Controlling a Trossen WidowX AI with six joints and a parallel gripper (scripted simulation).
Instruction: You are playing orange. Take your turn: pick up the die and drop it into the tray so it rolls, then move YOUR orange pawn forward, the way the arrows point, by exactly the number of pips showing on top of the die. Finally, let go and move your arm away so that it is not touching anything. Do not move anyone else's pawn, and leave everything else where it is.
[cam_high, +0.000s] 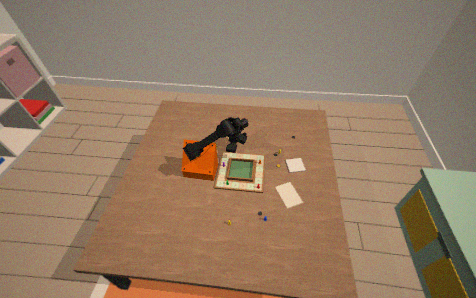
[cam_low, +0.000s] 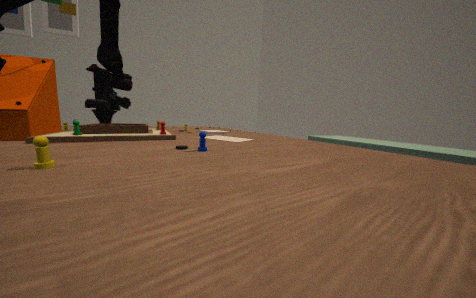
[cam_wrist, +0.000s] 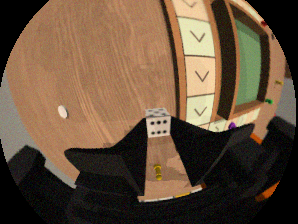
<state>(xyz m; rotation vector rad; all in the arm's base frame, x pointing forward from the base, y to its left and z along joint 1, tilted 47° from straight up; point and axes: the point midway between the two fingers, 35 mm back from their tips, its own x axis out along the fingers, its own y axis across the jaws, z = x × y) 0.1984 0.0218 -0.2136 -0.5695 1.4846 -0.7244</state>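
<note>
My gripper tip is now 18 cm short of the orange pawn, 10 cm to the left of it and 2 cm below it. From my gripper tip the other things lie so: purple pawn 15 cm to the right, 5 cm behind, 2 cm above; then white die right at my gripper tip; then white bit 15 cm to the left, 4 cm ahead, 1 cm below.
</note>
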